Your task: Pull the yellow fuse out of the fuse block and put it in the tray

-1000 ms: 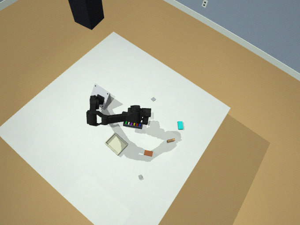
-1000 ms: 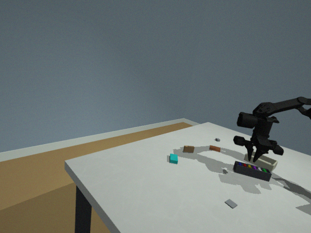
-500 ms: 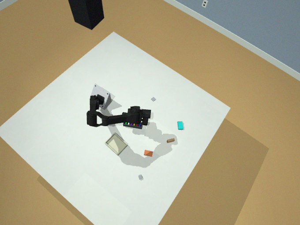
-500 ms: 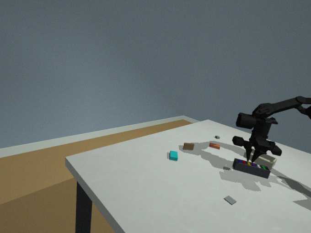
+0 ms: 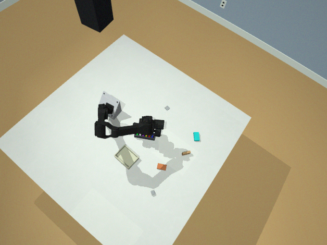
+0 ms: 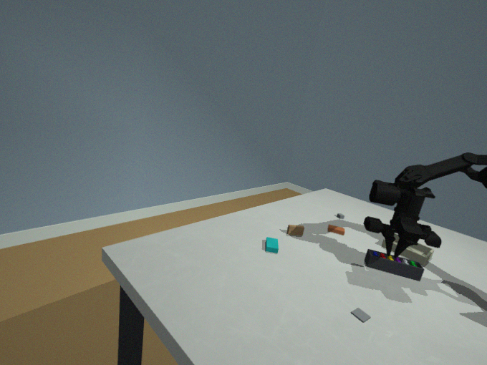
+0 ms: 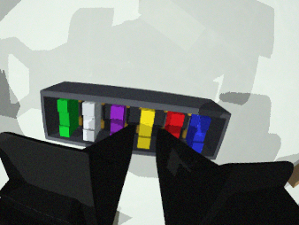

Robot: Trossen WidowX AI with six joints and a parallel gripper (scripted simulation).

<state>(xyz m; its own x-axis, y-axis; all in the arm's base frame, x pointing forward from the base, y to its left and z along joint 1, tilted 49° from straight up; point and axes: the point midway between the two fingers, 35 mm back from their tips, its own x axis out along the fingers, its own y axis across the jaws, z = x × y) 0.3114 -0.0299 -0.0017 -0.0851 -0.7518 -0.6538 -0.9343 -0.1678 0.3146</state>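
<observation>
Now: the yellow fuse 2 cm below my gripper tip. Also, from my gripper tip: orange block 20 cm ahead, 13 cm to the right, 4 cm below; beige tray 19 cm to the right, 4 cm below, 3 cm behind; tan block 30 cm ahead, 3 cm to the left, 3 cm below.
</observation>
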